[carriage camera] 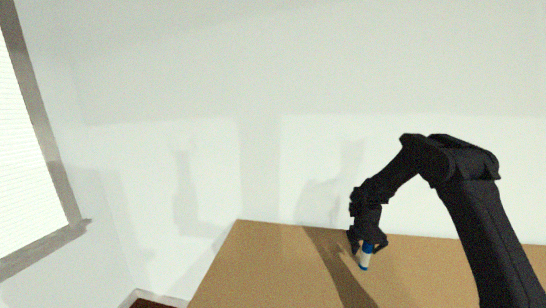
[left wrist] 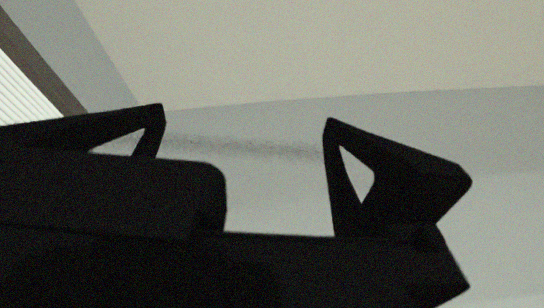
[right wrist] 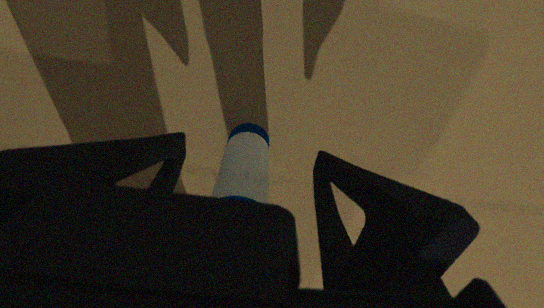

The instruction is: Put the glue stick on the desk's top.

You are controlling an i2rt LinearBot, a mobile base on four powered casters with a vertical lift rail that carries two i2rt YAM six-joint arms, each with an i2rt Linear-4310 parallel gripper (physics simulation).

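Frame: origin at the left arm's base, x right, y up, z back, level; centimetres.
Where they show: left gripper, fingertip midpoint: [left wrist: 245,119]; right gripper, fingertip midpoint: [carriage camera: 363,253] [right wrist: 251,152].
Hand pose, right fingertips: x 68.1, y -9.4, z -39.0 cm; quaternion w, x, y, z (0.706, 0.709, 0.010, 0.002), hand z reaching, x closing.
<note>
Each offset is from my right fingertips to the top centre of the thing. "spot": to the spot under its first point. Level surfaces: height alone.
A glue stick @[dx -0.3, dy +7.4, dz +1.7 cm] [carriage camera: 365,257] [right wrist: 244,167], white with blue ends, stands upright on the brown desk top @[dy -4.2 cm] [carriage camera: 260,265] [right wrist: 400,90]. My right gripper [carriage camera: 370,247] [right wrist: 251,152] is open above the desk top, pointing down, with its fingers on either side of the glue stick's upper part and apart from it in the right wrist view. The gripper's body hides the top of the glue stick in that view. My left gripper [left wrist: 245,119] is open and empty in the left wrist view, in front of a pale wall; it does not show in the carriage view.
A white wall [carriage camera: 200,60] rises behind the desk's far edge. A window @[spot: dx -146.2, dy +26.7, dz -19.5 cm] [carriage camera: 20,165] with a grey frame is at the left of the carriage view. A dark red-brown floor patch @[spot: dx -127.6, dy -95.2, dz -42.3 cm] [carriage camera: 150,303] shows beyond the desk's left edge. Arm shadows fall across the desk top and wall.
</note>
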